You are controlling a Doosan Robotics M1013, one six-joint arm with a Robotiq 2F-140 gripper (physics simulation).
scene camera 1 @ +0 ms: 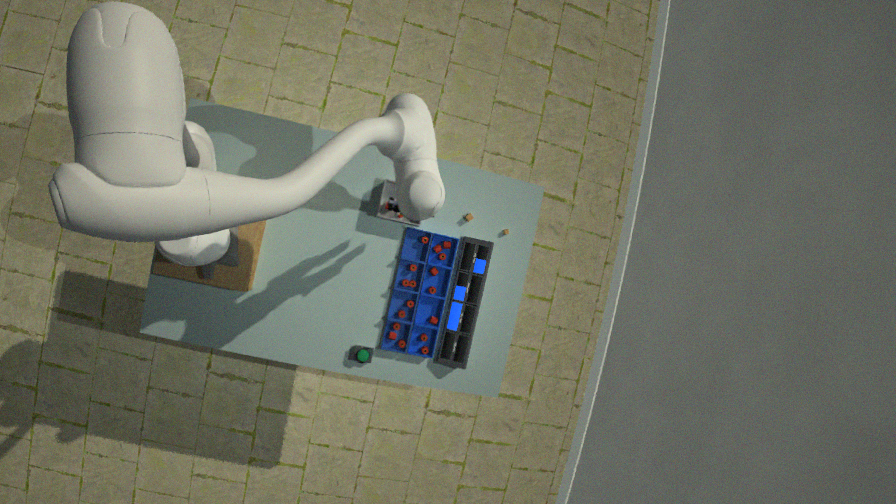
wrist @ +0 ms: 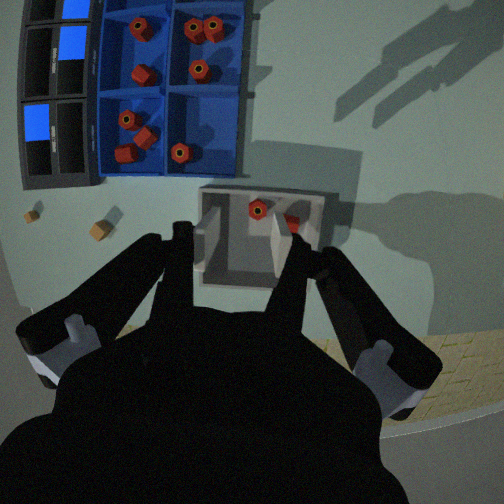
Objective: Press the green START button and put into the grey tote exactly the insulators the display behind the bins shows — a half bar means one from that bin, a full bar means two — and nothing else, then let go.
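The grey tote (wrist: 260,235) sits on the mat just beside the end of the blue bin rack (wrist: 170,90). It holds two red insulators: one upright (wrist: 257,209), and one (wrist: 291,222) partly hidden behind a finger. My gripper (wrist: 243,245) hovers over the tote, open and empty. In the scene view the wrist covers most of the tote (scene camera 1: 395,206). The bins (scene camera 1: 419,291) hold several red insulators. The display (scene camera 1: 463,300) behind them shows two half bars (scene camera 1: 479,266) (scene camera 1: 459,292) and one full bar (scene camera 1: 454,316). The green START button (scene camera 1: 362,355) stands at the rack's other end.
Two small tan blocks (wrist: 101,230) (wrist: 31,216) lie loose on the mat beside the tote, near the display's end. The arm's base stands on a brown pedestal (scene camera 1: 206,257) at the mat's left edge. Paving surrounds the mat.
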